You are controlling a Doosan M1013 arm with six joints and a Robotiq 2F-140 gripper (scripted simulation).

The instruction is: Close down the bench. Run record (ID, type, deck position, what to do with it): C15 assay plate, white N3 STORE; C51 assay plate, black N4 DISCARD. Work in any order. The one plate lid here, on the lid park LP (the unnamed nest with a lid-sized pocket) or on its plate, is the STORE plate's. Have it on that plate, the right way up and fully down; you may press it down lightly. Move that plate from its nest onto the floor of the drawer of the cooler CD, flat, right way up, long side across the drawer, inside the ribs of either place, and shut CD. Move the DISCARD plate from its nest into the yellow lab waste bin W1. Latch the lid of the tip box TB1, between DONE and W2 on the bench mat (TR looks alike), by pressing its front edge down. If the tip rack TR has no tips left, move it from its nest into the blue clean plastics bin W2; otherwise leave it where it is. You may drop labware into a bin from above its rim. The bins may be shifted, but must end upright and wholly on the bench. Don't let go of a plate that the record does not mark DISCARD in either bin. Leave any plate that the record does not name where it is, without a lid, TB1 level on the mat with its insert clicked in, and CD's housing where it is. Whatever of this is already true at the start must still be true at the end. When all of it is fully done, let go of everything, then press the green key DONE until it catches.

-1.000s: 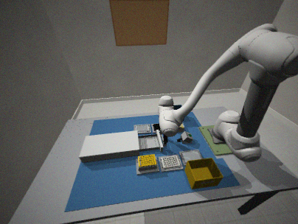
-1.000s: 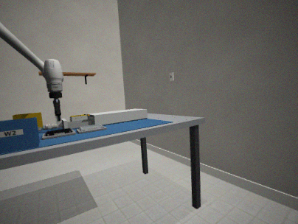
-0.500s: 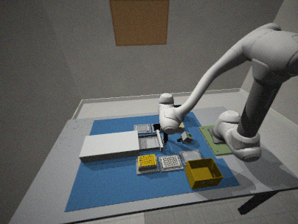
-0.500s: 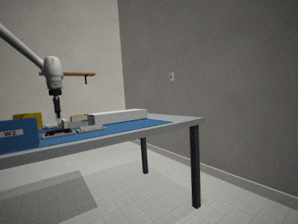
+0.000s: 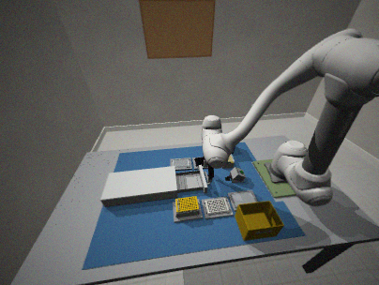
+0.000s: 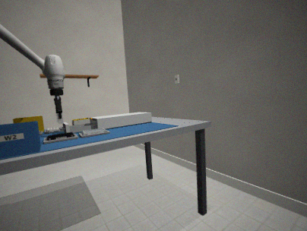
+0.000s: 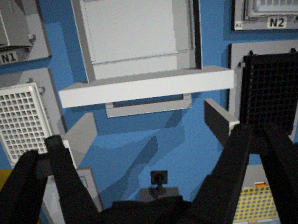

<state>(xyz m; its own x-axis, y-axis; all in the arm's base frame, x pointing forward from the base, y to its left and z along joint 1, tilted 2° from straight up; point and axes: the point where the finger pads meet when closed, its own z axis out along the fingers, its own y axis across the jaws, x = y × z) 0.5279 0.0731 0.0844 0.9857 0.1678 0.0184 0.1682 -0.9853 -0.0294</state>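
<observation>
Now: hand 22 cm past the plate lid, 14 cm to the right of it and 7 cm above it. The rest, counted from my hand: black plate: 1 cm ahead, 18 cm to the right, 7 cm below; then drawer: 14 cm ahead, 2 cm to the left, 7 cm below; then white plate: 5 cm behind, 19 cm to the left, 7 cm below.
</observation>
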